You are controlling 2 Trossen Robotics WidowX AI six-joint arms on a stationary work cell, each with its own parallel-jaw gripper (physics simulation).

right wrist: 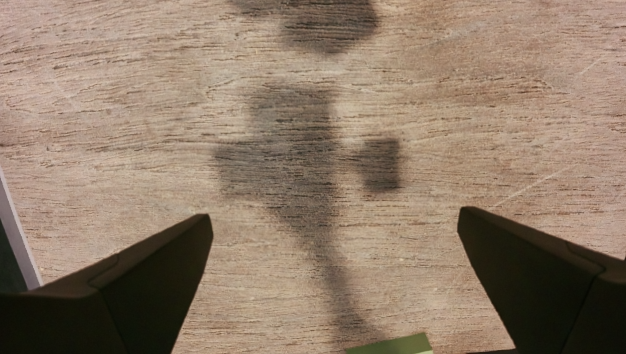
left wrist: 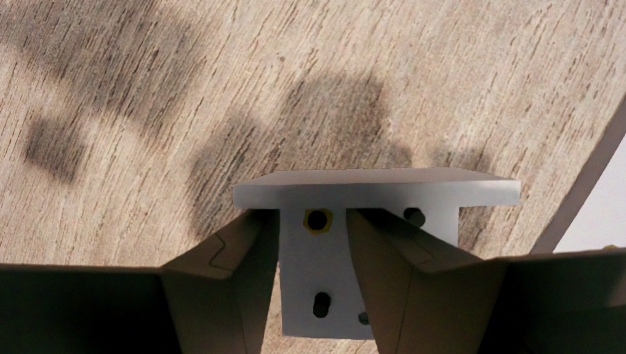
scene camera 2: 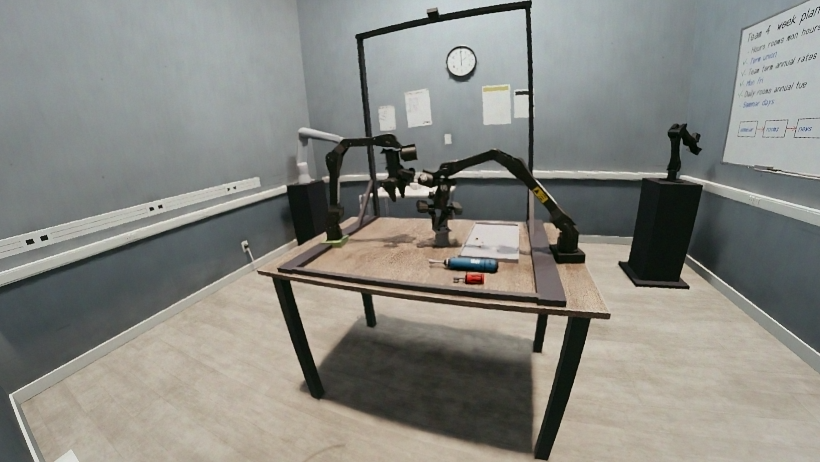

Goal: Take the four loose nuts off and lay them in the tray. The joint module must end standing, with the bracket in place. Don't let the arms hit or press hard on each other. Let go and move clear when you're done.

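Pixels of known places: left gripper, between the fingertips: [left wrist: 312,207] [scene camera 2: 435,224]; right gripper, between the fingertips: [right wrist: 335,222] [scene camera 2: 399,199]; left arm's base, origin of its link: [scene camera 2: 567,249]; right arm's base, origin of its link: [scene camera 2: 334,238].
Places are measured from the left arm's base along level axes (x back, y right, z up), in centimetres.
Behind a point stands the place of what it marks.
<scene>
The grey joint module [scene camera 2: 441,238] @(x -46.7, y 15.0, z -0.1 cm) stands on the table below my left gripper [scene camera 2: 440,225] @(x -49.0, y 19.5, z 4.6 cm) [left wrist: 312,212] @(x -49.0, y 19.5, z 4.6 cm). In the left wrist view the bracket [left wrist: 315,265] @(x -48.4, y 17.0, z 3.2 cm) is a pale grey plate with a flange across its top. A brass nut [left wrist: 326,229] @(x -48.4, y 18.8, z 4.1 cm) sits around a dark stud near the upper left, between my left fingertips. My left gripper is partly open, with nothing gripped. Two more dark studs show without nuts. The tray [scene camera 2: 500,234] @(x -20.3, y 26.1, z -3.1 cm) [left wrist: 590,220] @(x -33.6, y 21.9, z -3.1 cm) lies to the right; part of a brass nut [left wrist: 611,247] @(x -31.9, y 20.7, z -2.8 cm) shows in it. My right gripper [scene camera 2: 395,196] @(x -64.3, y 20.9, z 15.8 cm) [right wrist: 335,222] @(x -64.3, y 20.9, z 15.8 cm) is wide open and empty, high above the table.
A blue driver [scene camera 2: 471,264] @(x -35.9, y -9.0, z -0.6 cm) and a red-handled tool [scene camera 2: 474,278] @(x -35.6, y -17.3, z -1.3 cm) lie in front of the tray. A dark frame rail [scene camera 2: 401,285] @(x -57.8, y -20.2, z -2.0 cm) runs along the front. A green pad [scene camera 2: 335,242] @(x -93.8, y 14.7, z -0.8 cm) [right wrist: 395,345] @(x -91.2, y 18.5, z -2.4 cm) lies at the right arm's base. The two forearms are close together above the table.
</scene>
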